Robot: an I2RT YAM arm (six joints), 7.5 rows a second.
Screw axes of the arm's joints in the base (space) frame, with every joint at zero. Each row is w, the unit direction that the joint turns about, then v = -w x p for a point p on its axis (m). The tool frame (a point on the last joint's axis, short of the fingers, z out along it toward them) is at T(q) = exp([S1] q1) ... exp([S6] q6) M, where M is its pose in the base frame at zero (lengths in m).
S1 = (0, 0, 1, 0, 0, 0)
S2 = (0, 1, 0, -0.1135, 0, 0.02)
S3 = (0, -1, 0, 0.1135, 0, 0.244)
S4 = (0, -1, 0, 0.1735, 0, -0.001)
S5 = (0, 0, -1, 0, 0.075, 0)
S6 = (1, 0, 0, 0, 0.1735, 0)
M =
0 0 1 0.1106
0 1 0 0
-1 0 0 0.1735
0 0 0 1
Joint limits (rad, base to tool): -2.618..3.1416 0..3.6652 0..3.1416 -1.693..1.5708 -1.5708..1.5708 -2.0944..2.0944
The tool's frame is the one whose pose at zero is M.
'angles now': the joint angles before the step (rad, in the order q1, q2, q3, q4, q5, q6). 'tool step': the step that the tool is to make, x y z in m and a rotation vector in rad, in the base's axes. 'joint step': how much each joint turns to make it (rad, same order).
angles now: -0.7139 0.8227 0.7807 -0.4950 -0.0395 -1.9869
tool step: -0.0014 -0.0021 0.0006 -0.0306 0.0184 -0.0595
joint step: -0.0003 -0.0001 0.0001 0.0059 0.0689 -0.0001
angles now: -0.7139 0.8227 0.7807 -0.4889 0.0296 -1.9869
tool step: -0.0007 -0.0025 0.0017 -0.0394 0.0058 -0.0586
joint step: 0.0003 0.0000 -0.0017 0.0230 0.0678 0.0002
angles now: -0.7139 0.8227 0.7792 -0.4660 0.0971 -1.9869
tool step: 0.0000 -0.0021 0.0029 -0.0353 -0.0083 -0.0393
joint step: -0.0001 0.0001 -0.0001 0.0295 0.0446 -0.0001
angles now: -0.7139 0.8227 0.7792 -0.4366 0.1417 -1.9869
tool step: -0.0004 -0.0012 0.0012 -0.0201 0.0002 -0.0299
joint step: 0.0001 -0.0001 -0.0006 0.0135 0.0337 0.0000
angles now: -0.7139 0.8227 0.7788 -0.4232 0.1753 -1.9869
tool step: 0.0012 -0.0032 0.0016 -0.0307 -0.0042 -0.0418
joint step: -0.0001 0.0088 -0.0009 0.0330 0.0465 0.0000
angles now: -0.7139 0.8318 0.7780 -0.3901 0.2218 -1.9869
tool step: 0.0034 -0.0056 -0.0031 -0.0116 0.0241 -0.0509
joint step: -0.0004 0.0298 -0.0004 0.0196 0.0562 -0.0002
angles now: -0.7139 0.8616 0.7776 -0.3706 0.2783 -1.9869
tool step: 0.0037 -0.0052 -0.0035 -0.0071 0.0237 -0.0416
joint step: 0.0004 0.0306 0.0001 0.0171 0.0469 0.0000
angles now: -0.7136 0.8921 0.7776 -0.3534 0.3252 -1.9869
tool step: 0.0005 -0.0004 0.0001 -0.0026 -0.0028 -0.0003
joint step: 0.0002 0.0019 -0.0004 0.0061 0.0005 0.0001
